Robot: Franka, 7 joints.
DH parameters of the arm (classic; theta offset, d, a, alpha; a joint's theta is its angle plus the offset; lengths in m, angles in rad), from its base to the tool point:
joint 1: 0 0.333 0 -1.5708
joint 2: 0 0 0 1.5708
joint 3: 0 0.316 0.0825 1.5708
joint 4: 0 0 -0.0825 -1.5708
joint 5: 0 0.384 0 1.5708
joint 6: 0 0 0.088 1.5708
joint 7: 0 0.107 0 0
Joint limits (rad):
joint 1: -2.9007..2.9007
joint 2: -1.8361..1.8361
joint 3: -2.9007..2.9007
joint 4: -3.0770..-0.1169
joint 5: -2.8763..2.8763
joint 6: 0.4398..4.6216
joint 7: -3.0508..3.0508
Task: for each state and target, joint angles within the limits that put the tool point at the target. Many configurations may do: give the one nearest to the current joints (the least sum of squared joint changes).
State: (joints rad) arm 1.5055 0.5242 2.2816 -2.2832 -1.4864 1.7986 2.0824
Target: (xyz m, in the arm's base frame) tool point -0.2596 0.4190 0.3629
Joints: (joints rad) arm 0.6936 0.5391 1.7128 -2.2945 -1.4594 1.5050 2.0824
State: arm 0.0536 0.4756 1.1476 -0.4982 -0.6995 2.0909 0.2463
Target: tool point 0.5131 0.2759 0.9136
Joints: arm -0.0117 0.4764 1.1235 -0.5773 -0.6819 1.8914 0.2463
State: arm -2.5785 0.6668 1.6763 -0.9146 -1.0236 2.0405 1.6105
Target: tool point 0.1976 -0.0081 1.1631
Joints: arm -2.2368 -0.0868 1.8947 -0.3041 -1.0330 2.3691 1.6105
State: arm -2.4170 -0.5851 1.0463 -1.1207 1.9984 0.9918 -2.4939
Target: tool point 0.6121 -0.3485 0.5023
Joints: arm -2.9007 -1.1373 1.4432 -1.3547 1.9437 1.2068 -2.4939
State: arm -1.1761 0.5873 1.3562 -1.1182 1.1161 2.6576 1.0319
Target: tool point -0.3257 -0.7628 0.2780
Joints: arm -2.2684 1.1843 0.7069 -0.9062 1.1209 2.8197 1.0319
